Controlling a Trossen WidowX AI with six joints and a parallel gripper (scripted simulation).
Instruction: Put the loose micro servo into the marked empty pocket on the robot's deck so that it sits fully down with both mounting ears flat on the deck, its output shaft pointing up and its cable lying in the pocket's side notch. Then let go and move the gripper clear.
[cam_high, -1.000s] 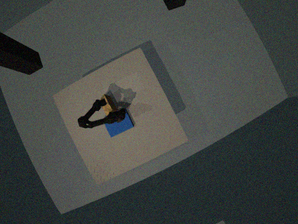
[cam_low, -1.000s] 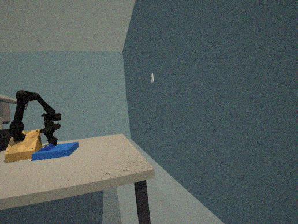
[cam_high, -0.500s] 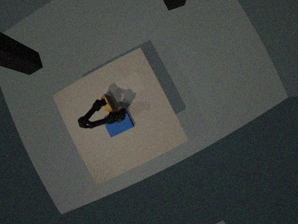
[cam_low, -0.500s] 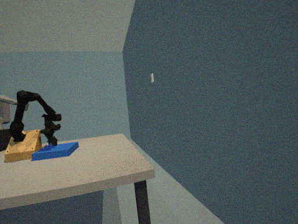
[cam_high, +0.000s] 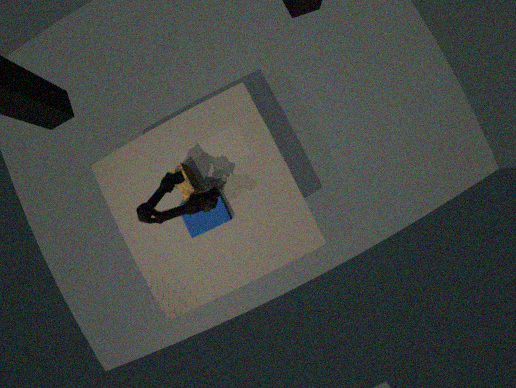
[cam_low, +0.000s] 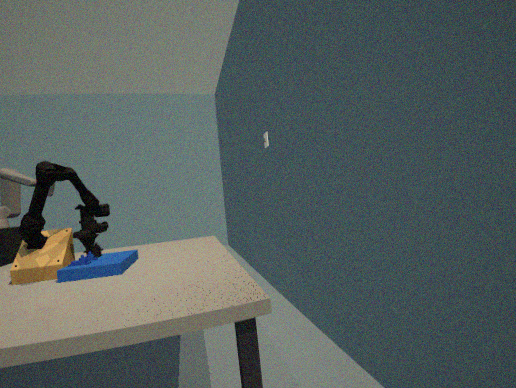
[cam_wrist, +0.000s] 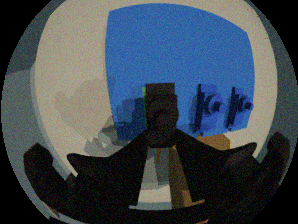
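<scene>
Right now the blue robot deck is 13 cm ahead of my gripper tip, 7 cm to the right of it and 6 cm below it.
</scene>
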